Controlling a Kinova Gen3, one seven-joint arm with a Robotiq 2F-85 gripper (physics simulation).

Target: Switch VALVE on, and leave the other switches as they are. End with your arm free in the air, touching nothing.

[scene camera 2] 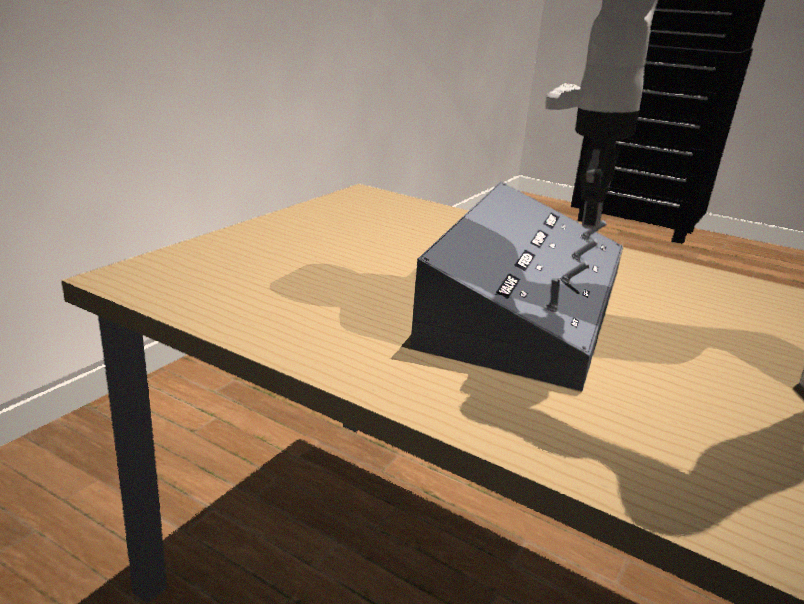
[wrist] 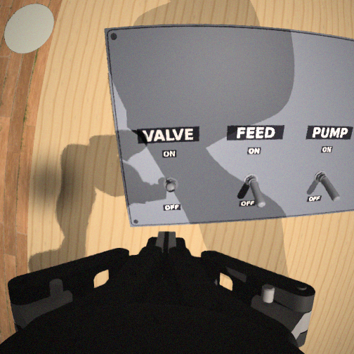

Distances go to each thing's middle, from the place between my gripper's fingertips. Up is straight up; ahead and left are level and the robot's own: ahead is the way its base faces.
Labels:
Right now my hand is 140 mm short of the grey sloped switch panel (scene camera 2: 482, 295), 150 mm to the left of it and 150 mm above it.

